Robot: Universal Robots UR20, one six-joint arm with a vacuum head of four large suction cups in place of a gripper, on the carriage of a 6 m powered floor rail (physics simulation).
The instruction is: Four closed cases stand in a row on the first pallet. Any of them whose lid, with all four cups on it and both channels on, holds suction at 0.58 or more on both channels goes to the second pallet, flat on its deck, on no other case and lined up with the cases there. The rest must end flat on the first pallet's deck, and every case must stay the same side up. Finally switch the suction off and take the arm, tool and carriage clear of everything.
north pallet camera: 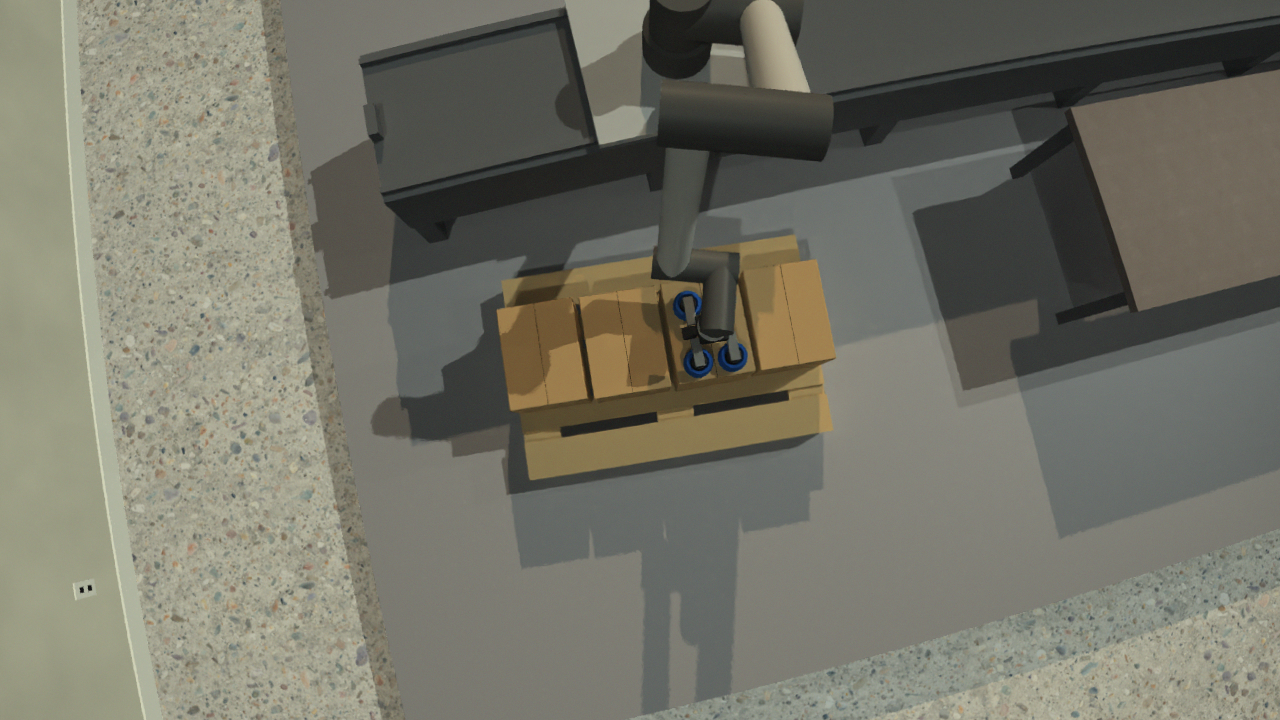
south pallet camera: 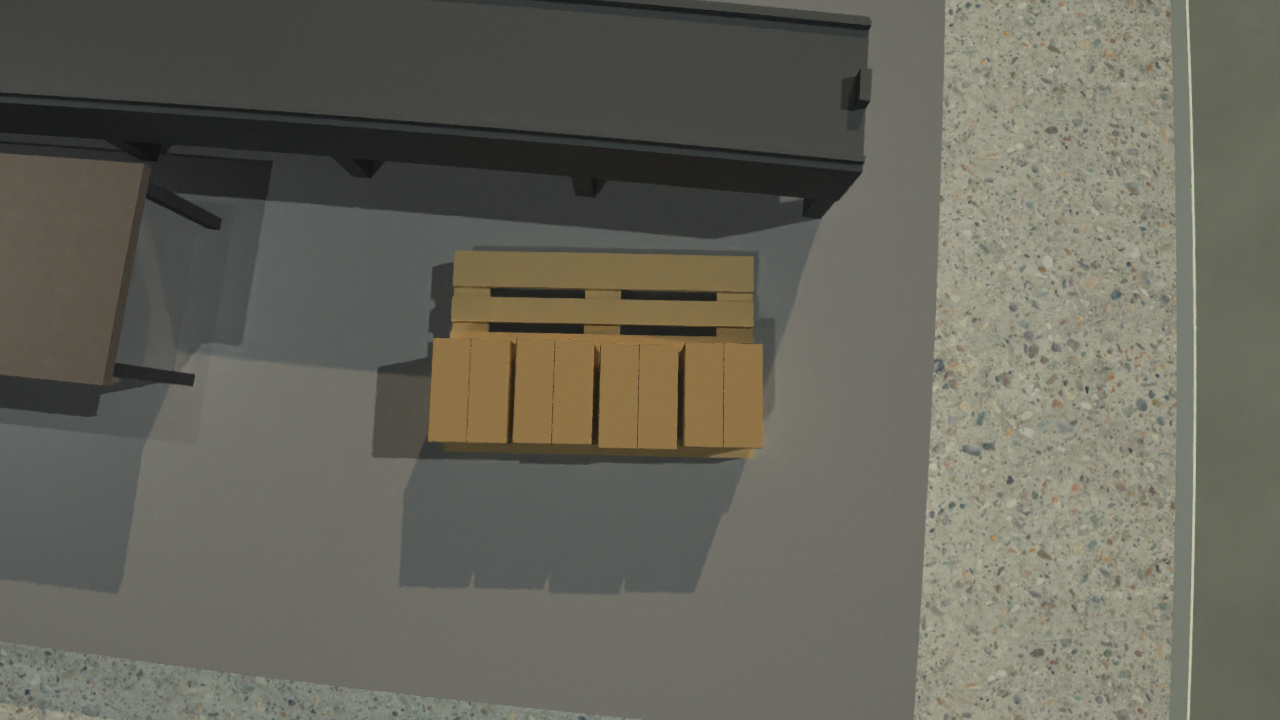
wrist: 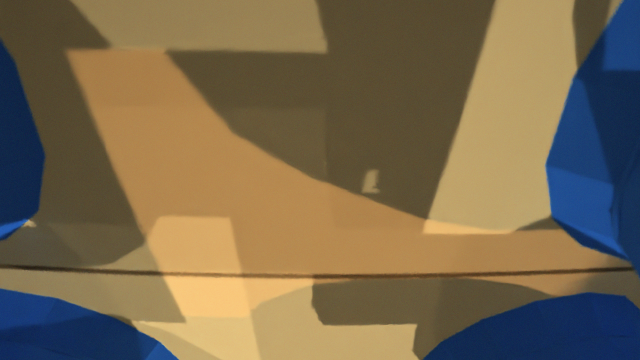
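Where they show: hand at its tool point: (wrist: 302,230); arm's base at its link origin: (north pallet camera: 676,48).
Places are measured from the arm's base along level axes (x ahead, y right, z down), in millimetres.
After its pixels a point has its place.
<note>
Four closed cases stand in a row on the north pallet (north pallet camera: 680,443) {z 427, x 1366, y 295 mm}: the first (north pallet camera: 523,358) {z 193, x 939, y 785 mm}, second (north pallet camera: 648,340) {z 192, x 978, y 334 mm}, third (north pallet camera: 677,340) {z 183, x 1004, y 233 mm} (wrist: 280,200) {z 184, x 1004, y 146 mm} and fourth (north pallet camera: 810,313) {z 192, x 1017, y -263 mm} from the left. My vacuum head (north pallet camera: 709,329) {z 206, x 1002, y 115 mm} (wrist: 310,240) {z 206, x 1002, y 115 mm} is over the third case. Three blue cups show there in the north view; the wrist hides the fourth. The wrist view shows parts of four cups close against the lid, with its dark seam between them. The lid appears level. Whether suction is on does not show. The south pallet (south pallet camera: 602,271) {z 427, x 654, y -4857 mm} bears a row of four cases (south pallet camera: 449,389) {z 193, x 1190, y -4375 mm} along its lower side.
The arm (north pallet camera: 684,205) {z -515, x 753, y 192 mm} reaches over the dark rail (north pallet camera: 483,107) (south pallet camera: 447,80) from above. A brown table (north pallet camera: 1199,197) {z 40, x 941, y -1819 mm} (south pallet camera: 62,268) {z 40, x 906, y -2981 mm} stands between the pallets. Narrow gaps separate neighbouring cases. Bare slats show on both pallets beside the rows.
</note>
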